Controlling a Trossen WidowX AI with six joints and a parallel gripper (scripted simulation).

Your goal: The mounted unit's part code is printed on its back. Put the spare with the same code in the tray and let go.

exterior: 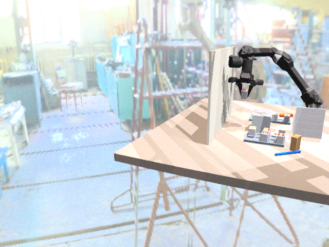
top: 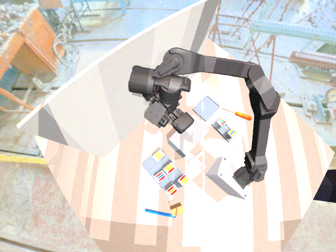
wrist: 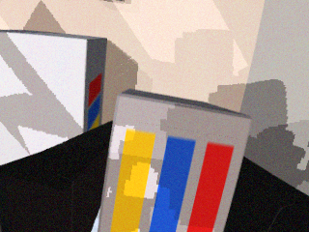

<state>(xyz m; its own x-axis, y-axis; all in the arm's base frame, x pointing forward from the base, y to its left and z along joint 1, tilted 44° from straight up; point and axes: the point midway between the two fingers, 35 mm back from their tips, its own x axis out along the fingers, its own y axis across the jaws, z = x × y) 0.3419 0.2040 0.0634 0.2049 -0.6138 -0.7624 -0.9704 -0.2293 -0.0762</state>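
Now: gripper tip 2 cm past the flat tray, 26 cm to the left of it and 19 cm above it. Also, from my gripper tip: tall wall panel: 13 cm ahead, 2 cm to the right, 3 cm above; mounted unit: 9 cm behind, 6 cm to the right, 14 cm below; block: 32 cm behind, 16 cm to the left, 16 cm below.
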